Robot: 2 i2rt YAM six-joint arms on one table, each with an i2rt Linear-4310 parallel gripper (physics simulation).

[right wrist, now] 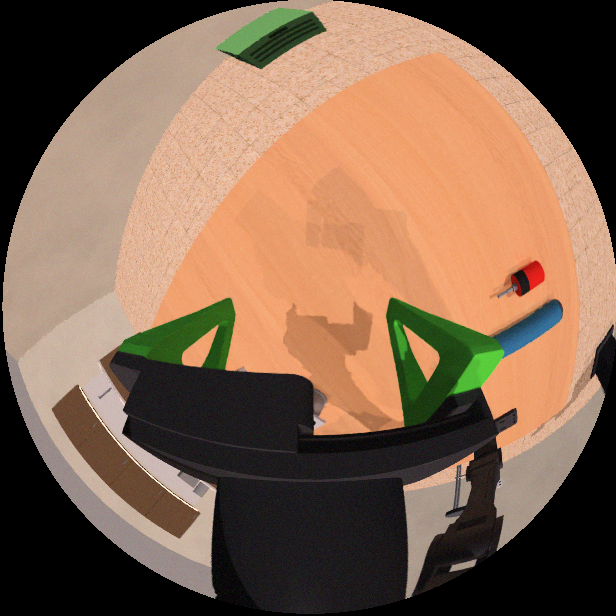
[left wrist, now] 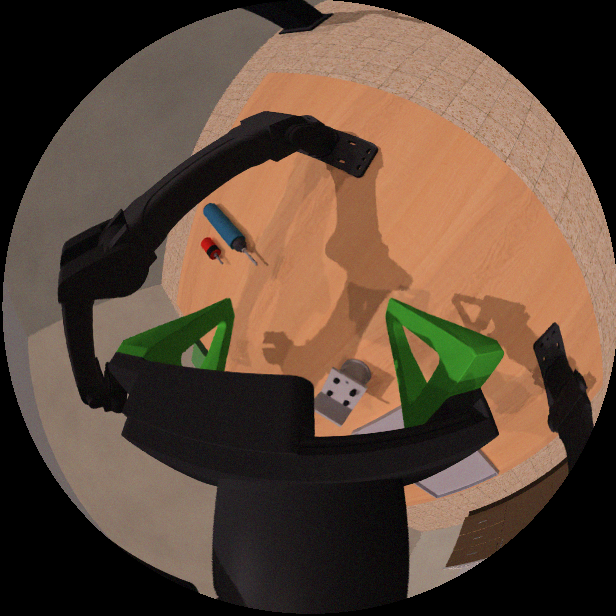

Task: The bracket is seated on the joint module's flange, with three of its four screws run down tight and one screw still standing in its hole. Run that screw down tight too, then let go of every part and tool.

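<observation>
In the left wrist view the grey bracket (left wrist: 340,394) sits on the round joint module (left wrist: 357,370), low between my fingers and partly hidden by the gripper body; I cannot make out the screws. My left gripper (left wrist: 310,339) is open and empty, high above the table. A blue-handled screwdriver (left wrist: 225,225) and a short red-handled one (left wrist: 210,247) lie at the table's left edge. In the right wrist view my right gripper (right wrist: 310,339) is open and empty, above the table. The blue screwdriver (right wrist: 528,328) lies partly behind its right finger, the red one (right wrist: 525,279) beside it.
A pale grey mat (left wrist: 453,471) lies under the module. The right arm (left wrist: 189,172) arches over the table's left side. A black post (left wrist: 560,379) stands at the right. A green vent (right wrist: 271,35) lies on the floor beyond the table.
</observation>
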